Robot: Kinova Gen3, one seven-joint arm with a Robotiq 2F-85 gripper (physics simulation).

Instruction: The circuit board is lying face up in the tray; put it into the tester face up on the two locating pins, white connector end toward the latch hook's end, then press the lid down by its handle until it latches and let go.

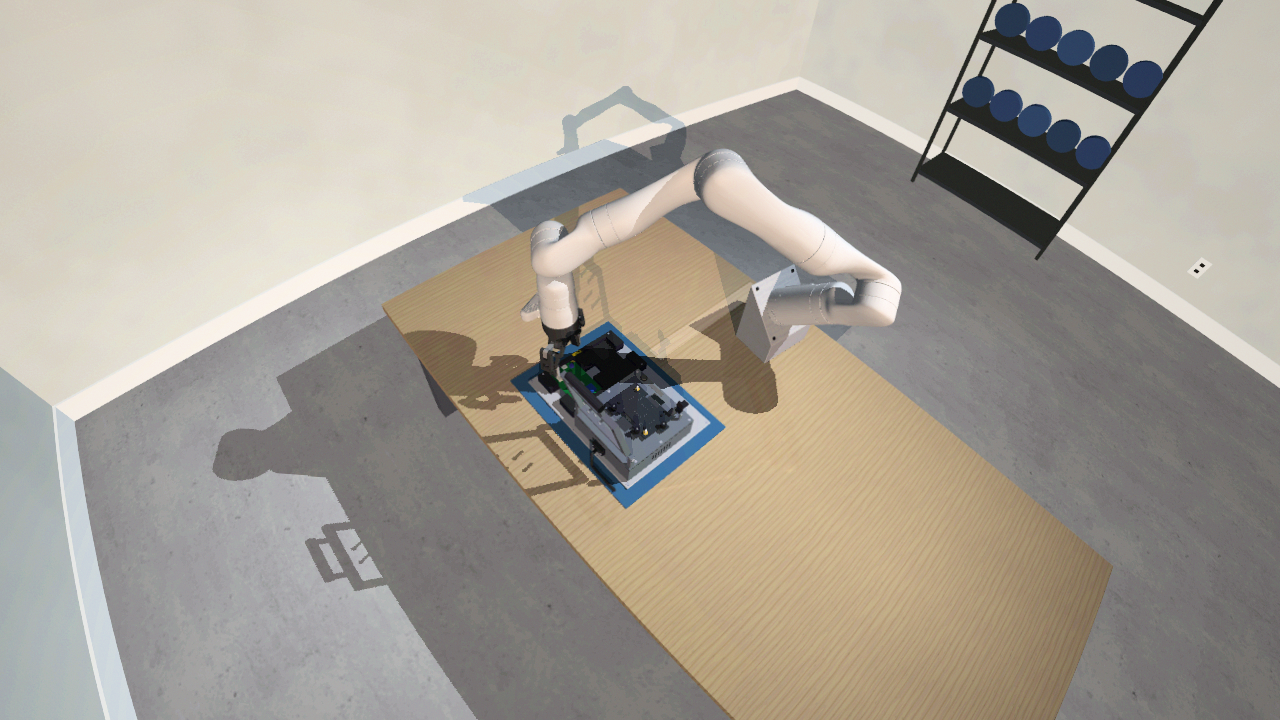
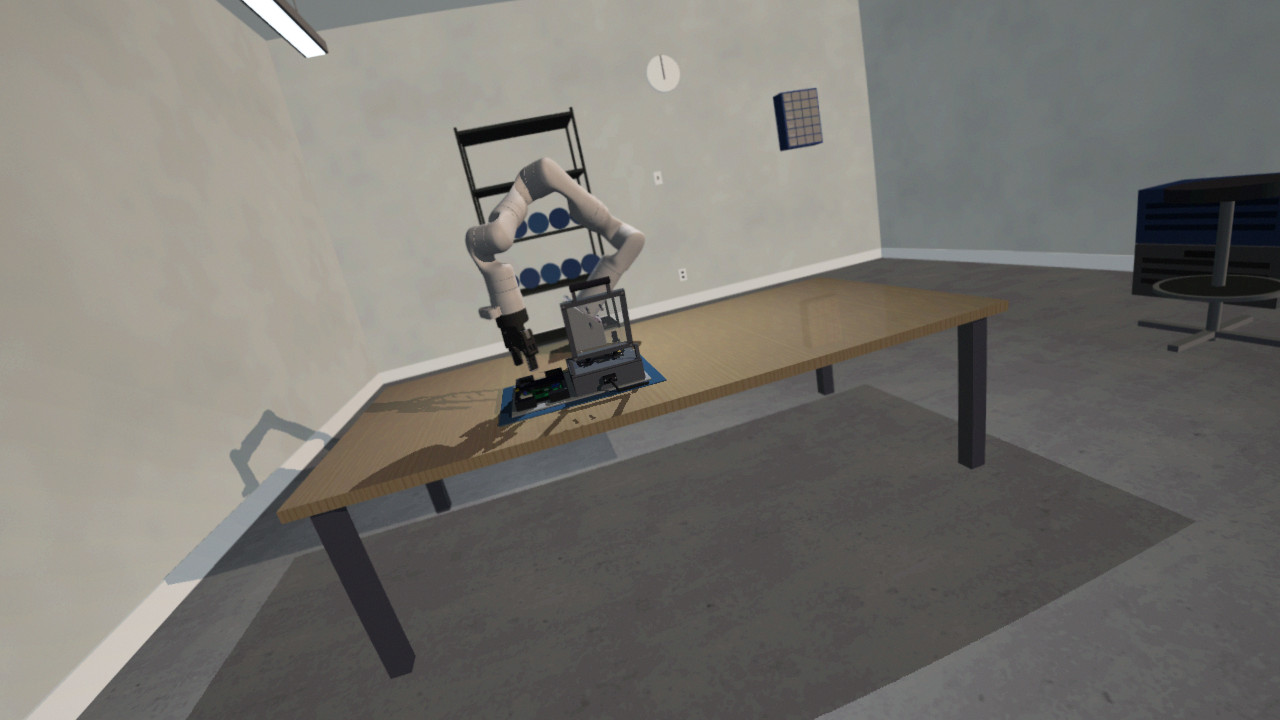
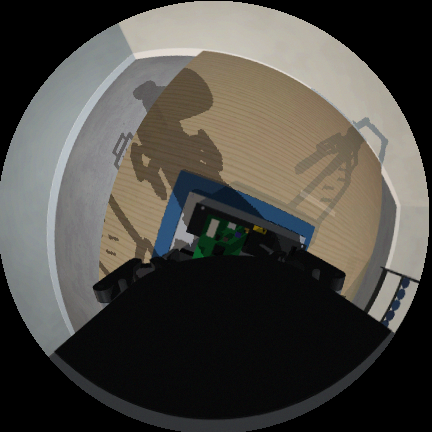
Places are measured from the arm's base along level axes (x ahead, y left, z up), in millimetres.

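Pixels of known places: gripper, between the fingertips: (image 1: 565, 359) (image 2: 526, 367); arm's base, origin of its link: (image 1: 781, 306).
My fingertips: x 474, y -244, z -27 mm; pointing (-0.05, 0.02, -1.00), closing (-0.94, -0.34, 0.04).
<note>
Ahead of a thing's pixels: the offset from my fingertips to its top centre. "*": to the spot under its first point. Level surfaces: height alone.
The green circuit board (image 1: 573, 380) (image 2: 537, 386) (image 3: 219, 239) lies face up in the black tray (image 1: 616, 356) (image 3: 200, 219) on the blue mat @(dz -93 mm) (image 1: 706, 432) (image 2: 656, 376) (image 3: 174, 201). My gripper (image 1: 553, 362) (image 2: 527, 360) (image 3: 217, 255) is open and empty. It hangs a little above the board at the tray's end. The grey tester @(* dx +27, dy +247, dz -35 mm) (image 1: 637, 447) (image 2: 609, 372) stands beside the tray on the same mat. Its lid @(dx +86, dy +183, dz +132 mm) (image 2: 592, 326) stands upright and open, with the handle at the top. The locating pins and the latch hook are too small to make out.
The wooden table @(dz -95 mm) (image 1: 850, 537) (image 2: 805, 330) carries the mat near one end. The arm's base (image 1: 769, 326) is mounted at the table's far edge. A black shelf rack (image 1: 985, 199) (image 2: 515, 129) with blue balls stands by the wall. A dark desk (image 2: 1207, 202) stands far right.
</note>
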